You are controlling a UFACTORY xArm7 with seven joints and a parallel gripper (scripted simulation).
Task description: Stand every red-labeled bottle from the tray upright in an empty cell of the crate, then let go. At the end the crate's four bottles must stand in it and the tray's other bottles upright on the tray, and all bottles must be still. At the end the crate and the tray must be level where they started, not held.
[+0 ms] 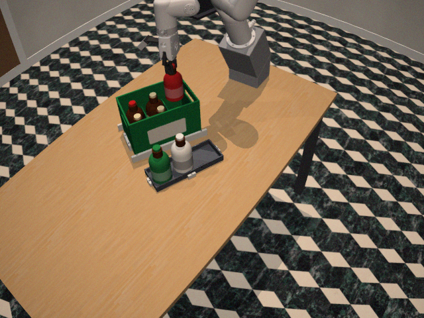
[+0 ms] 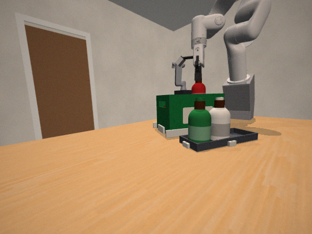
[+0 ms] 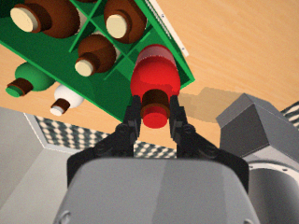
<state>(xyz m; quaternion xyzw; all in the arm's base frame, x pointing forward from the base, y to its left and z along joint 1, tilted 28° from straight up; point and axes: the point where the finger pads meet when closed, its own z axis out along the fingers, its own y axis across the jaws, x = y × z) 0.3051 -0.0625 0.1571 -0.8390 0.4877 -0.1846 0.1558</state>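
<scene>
Now: the red-labeled bottle 70 mm below my hand. Round my hand: green crate (180 mm below, 100 mm ahead, 10 mm to the left); green bottle (250 mm ahead, 200 mm to the left, 180 mm below); white bottle (210 mm to the left, 180 mm below, 160 mm ahead).
</scene>
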